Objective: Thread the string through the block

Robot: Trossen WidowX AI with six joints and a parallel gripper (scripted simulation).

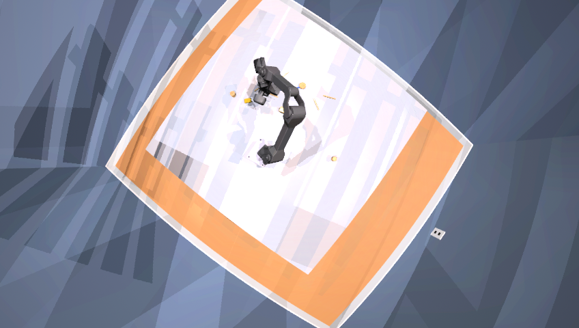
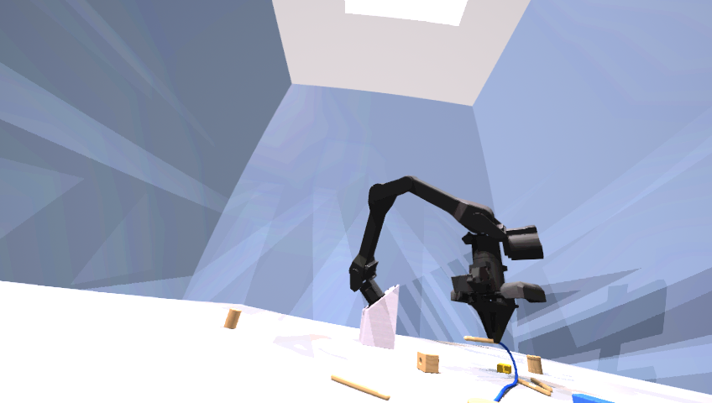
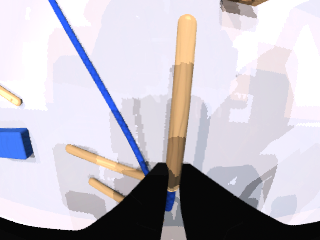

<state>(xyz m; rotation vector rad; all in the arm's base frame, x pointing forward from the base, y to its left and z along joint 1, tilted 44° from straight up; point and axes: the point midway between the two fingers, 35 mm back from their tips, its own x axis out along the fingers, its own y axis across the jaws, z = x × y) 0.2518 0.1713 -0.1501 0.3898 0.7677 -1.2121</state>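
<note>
My gripper tip is now 10 cm past the yellow piece, 7 cm to the right of it and 5 cm above it. Round my gripper tip: wooden block 1 cm behind, 12 cm to the right, 5 cm below; blue piece 12 cm ahead, 6 cm to the left, 5 cm below; round wooden button 19 cm ahead, 10 cm to the right, 5 cm below.
</note>
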